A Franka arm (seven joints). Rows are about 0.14 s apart.
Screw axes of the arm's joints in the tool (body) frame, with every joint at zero. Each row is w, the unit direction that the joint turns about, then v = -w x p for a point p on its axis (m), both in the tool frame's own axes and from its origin. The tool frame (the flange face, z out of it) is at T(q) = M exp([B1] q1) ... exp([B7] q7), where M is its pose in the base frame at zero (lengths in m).
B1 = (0, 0, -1, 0, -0.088, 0)
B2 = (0, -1, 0, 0.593, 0, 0.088)
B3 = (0, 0, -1, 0, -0.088, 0)
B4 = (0, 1, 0, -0.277, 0, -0.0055)
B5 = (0, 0, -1, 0, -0.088, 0)
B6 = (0, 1, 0, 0.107, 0, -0.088)
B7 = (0, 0, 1, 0, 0, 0)
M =
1 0 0 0.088
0 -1 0 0
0 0 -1 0.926
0 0 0 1
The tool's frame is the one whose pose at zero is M.
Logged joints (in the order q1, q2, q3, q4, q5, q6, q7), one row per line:
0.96 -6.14 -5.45 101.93 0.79 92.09 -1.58
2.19 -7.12 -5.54 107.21 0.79 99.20 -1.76
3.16 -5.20 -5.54 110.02 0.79 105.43 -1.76
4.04 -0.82 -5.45 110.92 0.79 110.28 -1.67
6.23 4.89 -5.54 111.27 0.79 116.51 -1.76
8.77 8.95 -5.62 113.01 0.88 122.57 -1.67
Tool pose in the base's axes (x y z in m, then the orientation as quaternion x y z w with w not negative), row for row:
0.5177 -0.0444 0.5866 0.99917 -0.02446 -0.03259 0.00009
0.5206 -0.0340 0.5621 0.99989 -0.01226 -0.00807 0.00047
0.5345 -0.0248 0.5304 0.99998 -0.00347 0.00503 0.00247
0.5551 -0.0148 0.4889 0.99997 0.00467 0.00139 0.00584
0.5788 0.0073 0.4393 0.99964 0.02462 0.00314 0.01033
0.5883 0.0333 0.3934 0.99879 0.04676 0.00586 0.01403
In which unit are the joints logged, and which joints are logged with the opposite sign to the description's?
The joints are logged in degrees. Opposite sign: q4, q5.
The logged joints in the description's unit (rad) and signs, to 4 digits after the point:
0.0168 -0.1072 -0.0951 -1.7790 -0.0138 1.6073 -0.0276
0.0382 -0.1243 -0.0967 -1.8712 -0.0138 1.7314 -0.0307
0.0552 -0.0908 -0.0967 -1.9202 -0.0138 1.8401 -0.0307
0.0705 -0.0143 -0.0951 -1.9359 -0.0138 1.9247 -0.0291
0.1087 0.0853 -0.0967 -1.9420 -0.0138 2.0335 -0.0307
0.1531 0.1562 -0.0981 -1.9724 -0.0154 2.1393 -0.0291

